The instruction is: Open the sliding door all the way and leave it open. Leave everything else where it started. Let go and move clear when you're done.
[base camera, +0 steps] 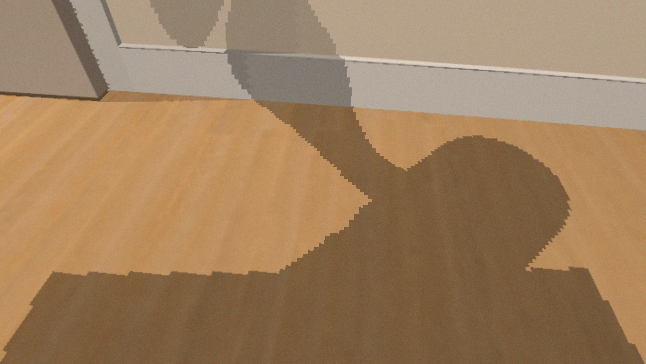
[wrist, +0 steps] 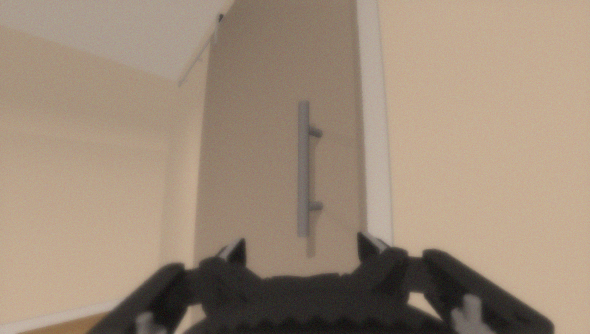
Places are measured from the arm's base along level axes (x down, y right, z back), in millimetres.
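Pixels of known places: gripper, fingertip midpoint: [wrist: 301, 247].
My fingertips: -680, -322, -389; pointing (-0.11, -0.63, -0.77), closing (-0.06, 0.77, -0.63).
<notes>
Ahead of a thing's pixels: the offset from my fingertips to its top centre, as dx, dy, dz. "*": to the spot under its first point. Level surfaces: height alone.
The sliding door [wrist: 250, 150] is a tall brown-grey panel in the middle of the wrist view; its lower corner @(* +981, -129, -283) [base camera: 40, 50] shows at the top left of the base camera view. A grey vertical bar handle @(* -92, -165, -220) [wrist: 303, 170] stands off the door near its right edge, on two short posts. My gripper [wrist: 301, 247] is open, with its fingertips spread wide at the bottom of the wrist view. The handle's lower end shows just above and between the fingertips, apart from them. Nothing is between the fingers. The gripper does not show in the base camera view.
White trim [wrist: 376, 125] [base camera: 95, 45] runs along the door's right edge. Beige wall [wrist: 490, 150] lies right of it, with a white baseboard [base camera: 475, 92] at its foot. A thin rail [wrist: 196, 61] shows at the upper left. The robot's shadow [base camera: 425, 240] falls on the wooden floor @(dx +1076) [base camera: 150, 190].
</notes>
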